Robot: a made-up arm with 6 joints. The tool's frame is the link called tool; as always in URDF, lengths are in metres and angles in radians. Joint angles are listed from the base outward.
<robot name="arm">
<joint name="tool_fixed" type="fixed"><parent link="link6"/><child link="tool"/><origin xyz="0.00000 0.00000 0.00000" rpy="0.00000 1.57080 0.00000"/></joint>
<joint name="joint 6" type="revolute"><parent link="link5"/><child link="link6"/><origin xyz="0.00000 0.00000 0.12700" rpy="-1.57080 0.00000 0.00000"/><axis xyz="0 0 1"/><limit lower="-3.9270" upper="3.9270"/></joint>
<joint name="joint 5" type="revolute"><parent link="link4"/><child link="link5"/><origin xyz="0.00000 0.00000 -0.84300" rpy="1.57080 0.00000 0.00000"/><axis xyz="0 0 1"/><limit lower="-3.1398" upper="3.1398"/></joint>
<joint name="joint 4" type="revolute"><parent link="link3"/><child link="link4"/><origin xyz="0.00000 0.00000 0.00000" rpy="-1.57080 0.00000 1.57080"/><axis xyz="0 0 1"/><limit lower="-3.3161" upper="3.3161"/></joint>
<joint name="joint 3" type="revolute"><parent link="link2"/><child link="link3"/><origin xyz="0.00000 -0.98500 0.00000" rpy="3.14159 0.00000 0.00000"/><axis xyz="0 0 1"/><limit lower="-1.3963" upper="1.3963"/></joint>
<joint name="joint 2" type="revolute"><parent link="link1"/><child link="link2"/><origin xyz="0.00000 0.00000 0.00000" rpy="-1.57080 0.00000 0.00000"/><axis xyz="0 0 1"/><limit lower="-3.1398" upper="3.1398"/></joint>
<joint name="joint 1" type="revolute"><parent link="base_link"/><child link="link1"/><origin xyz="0.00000 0.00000 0.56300"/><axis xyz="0 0 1"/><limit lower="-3.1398" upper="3.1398"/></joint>
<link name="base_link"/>
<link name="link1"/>
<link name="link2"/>
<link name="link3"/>
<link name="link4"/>
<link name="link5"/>
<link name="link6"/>
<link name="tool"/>
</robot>
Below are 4 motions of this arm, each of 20 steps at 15 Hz.
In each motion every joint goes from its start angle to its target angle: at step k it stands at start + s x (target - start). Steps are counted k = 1, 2, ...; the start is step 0. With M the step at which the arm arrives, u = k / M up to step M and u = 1 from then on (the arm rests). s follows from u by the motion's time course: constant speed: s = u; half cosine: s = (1 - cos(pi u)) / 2; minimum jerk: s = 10 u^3 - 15 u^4 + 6 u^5.
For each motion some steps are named. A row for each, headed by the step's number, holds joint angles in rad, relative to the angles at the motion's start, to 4 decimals.
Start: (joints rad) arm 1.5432 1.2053 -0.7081 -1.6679 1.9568 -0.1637
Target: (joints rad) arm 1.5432 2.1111 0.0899 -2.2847 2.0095 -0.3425
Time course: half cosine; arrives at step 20
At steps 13, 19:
13: 0.0000 0.6585 0.5801 -0.4484 0.0383 -0.1300
19: 0.0000 0.9002 0.7931 -0.6130 0.0524 -0.1777

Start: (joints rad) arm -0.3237 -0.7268 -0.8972 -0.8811 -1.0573 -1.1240
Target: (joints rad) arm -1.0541 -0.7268 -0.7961 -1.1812 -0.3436 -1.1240
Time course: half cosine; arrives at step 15
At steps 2, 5, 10, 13, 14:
2: -0.0316 0.0000 0.0044 -0.0130 0.0309 0.0000
5: -0.1826 0.0000 0.0253 -0.0750 0.1784 0.0000
10: -0.5478 0.0000 0.0758 -0.2251 0.5353 0.0000
13: -0.6988 0.0000 0.0967 -0.2871 0.6828 0.0000
14: -0.7224 0.0000 0.1000 -0.2968 0.7059 0.0000

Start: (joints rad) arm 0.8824 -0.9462 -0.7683 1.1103 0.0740 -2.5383
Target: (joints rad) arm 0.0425 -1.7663 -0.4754 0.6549 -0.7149 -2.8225
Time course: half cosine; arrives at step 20
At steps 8, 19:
8: -0.2902 -0.2833 0.1012 -0.1573 -0.2726 -0.0982
19: -0.8347 -0.8151 0.2911 -0.4526 -0.7840 -0.2825

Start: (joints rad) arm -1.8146 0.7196 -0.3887 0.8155 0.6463 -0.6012
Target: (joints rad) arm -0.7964 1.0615 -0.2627 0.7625 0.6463 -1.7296
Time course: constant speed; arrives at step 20
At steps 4, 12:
4: 0.2036 0.0684 0.0252 -0.0106 0.0000 -0.2257
12: 0.6109 0.2051 0.0756 -0.0318 0.0000 -0.6770

